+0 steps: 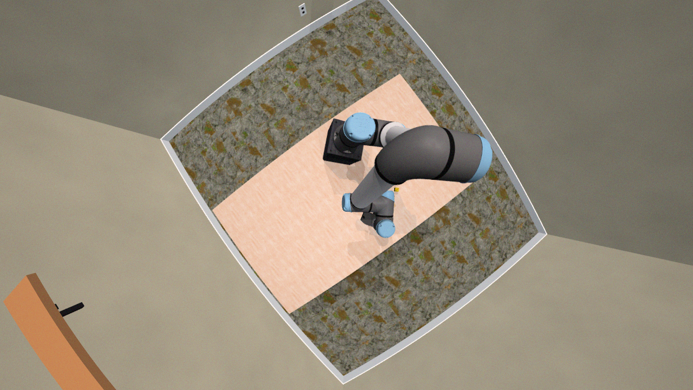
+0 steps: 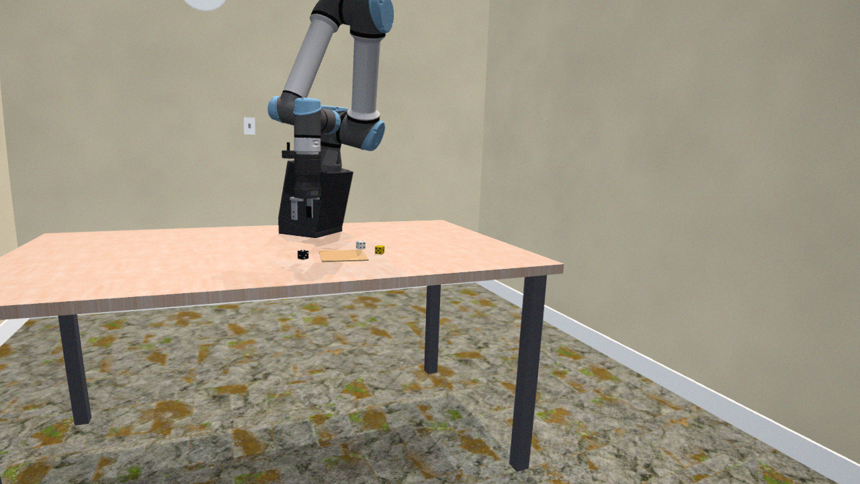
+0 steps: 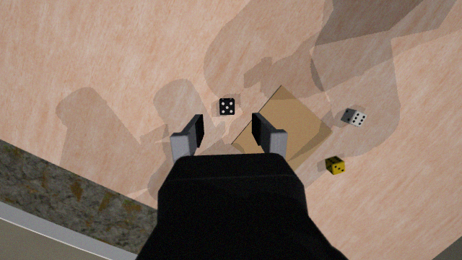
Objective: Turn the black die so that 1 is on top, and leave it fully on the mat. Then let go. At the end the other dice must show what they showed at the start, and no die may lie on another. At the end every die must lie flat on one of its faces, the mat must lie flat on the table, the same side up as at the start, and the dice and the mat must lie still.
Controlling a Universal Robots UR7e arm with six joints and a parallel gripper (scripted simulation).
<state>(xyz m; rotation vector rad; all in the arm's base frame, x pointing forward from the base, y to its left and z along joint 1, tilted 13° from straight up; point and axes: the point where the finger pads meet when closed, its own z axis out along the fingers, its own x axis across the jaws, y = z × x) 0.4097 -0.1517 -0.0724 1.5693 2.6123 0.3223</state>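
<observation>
Right now my hand is 13 cm above the black die. Round my hand: tan mat: 1 cm ahead, 12 cm to the left, 14 cm below; white die: 9 cm behind, 21 cm to the left, 13 cm below; yellow die: 1 cm ahead, 25 cm to the left, 13 cm below.
</observation>
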